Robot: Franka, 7 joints.
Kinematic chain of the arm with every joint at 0, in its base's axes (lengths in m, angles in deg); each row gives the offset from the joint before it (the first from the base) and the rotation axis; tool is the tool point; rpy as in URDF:
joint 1: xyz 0 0 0.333 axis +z
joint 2: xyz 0 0 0 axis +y
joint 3: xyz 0 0 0.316 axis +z
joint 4: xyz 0.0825 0 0 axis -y
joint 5: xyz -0.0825 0 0.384 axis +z
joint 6: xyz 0 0 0 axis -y
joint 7: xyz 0.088 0 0 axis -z
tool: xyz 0 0 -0.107 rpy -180 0 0
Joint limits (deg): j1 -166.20..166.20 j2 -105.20..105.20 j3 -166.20..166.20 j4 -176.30..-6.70 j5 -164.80..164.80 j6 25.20..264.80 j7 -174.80..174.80
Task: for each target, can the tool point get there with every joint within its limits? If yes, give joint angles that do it. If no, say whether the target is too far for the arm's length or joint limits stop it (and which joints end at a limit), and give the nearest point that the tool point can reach.
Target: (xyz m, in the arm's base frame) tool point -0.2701 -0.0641 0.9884
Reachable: yes | joints 105.77 -54.67 25.36 -93.59 -78.67 148.47 -44.86
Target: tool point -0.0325 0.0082 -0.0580
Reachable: yes | joints -127.76 71.20 -11.69 -162.71 -34.27 176.50 -3.20
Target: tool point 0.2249 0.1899 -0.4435
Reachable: no: joint limits stop it (at a limit: joint 2) | nearest point 0.2238 0.1889 -0.3607 | short by 0.083 m
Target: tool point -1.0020 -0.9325 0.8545
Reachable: no: too far | nearest point -0.5869 -0.5462 0.6384 | short by 0.607 m
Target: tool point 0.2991 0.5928 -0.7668
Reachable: no: too far | nearest point 0.2177 0.4314 -0.3217 | short by 0.480 m
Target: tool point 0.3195 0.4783 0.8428
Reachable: yes | joints 133.66 17.16 -89.39 -74.21 -71.19 124.39 -140.16
